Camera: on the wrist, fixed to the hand. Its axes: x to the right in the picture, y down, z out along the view.
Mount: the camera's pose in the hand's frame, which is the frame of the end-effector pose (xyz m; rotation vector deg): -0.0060 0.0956 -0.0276 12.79 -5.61 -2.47
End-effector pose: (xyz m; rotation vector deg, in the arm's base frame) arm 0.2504 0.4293 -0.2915 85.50 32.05 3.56
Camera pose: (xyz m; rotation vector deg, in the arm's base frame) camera 0.2629 0.4622 -0.1982 96.79 30.48 -6.29
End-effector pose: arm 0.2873 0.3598 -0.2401 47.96 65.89 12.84
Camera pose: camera 0.2846 0.4349 -0.1746 57.72 63.75 1.05
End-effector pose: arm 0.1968 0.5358 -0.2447 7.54 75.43 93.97
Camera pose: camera 0.1247 0.5202 -0.1777 17.85 81.02 81.89
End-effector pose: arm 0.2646 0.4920 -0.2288 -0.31 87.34 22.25
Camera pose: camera 0.2140 0.5736 -0.2020 8.80 83.71 10.31
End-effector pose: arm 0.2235 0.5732 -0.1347 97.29 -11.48 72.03
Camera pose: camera 0.1438 0.5432 -0.0828 111.55 -4.76 68.81
